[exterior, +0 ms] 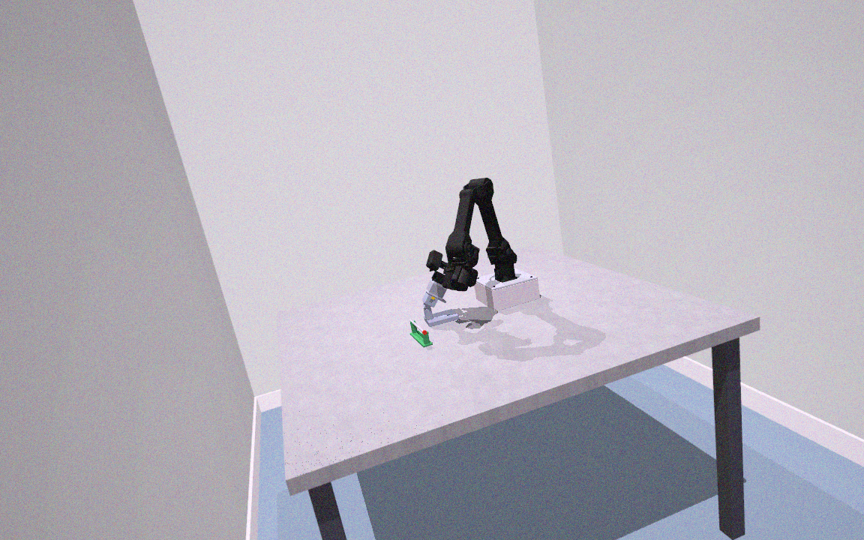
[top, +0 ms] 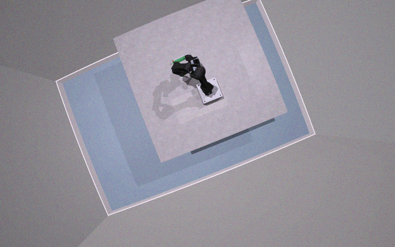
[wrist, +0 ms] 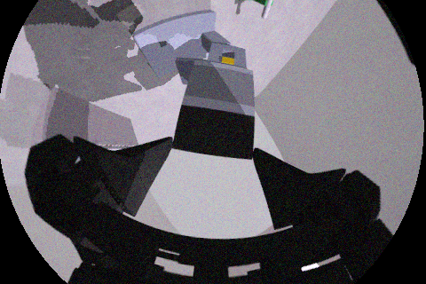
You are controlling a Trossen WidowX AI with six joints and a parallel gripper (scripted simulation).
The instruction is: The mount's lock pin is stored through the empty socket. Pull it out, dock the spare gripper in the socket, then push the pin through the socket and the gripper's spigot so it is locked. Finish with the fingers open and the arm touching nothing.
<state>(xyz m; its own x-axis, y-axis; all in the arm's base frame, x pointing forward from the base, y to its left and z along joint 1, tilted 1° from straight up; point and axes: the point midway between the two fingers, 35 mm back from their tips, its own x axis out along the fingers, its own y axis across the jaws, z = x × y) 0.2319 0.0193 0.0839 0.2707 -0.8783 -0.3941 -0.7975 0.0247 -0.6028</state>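
My gripper tip is now 3 cm short of the spare gripper, 1 cm to the right of it and 4 cm above it. Also, from my gripper tip: grey mount: 5 cm ahead, 1 cm to the left, 10 cm below; green cradle: 15 cm ahead, 13 cm to the left, 13 cm below.
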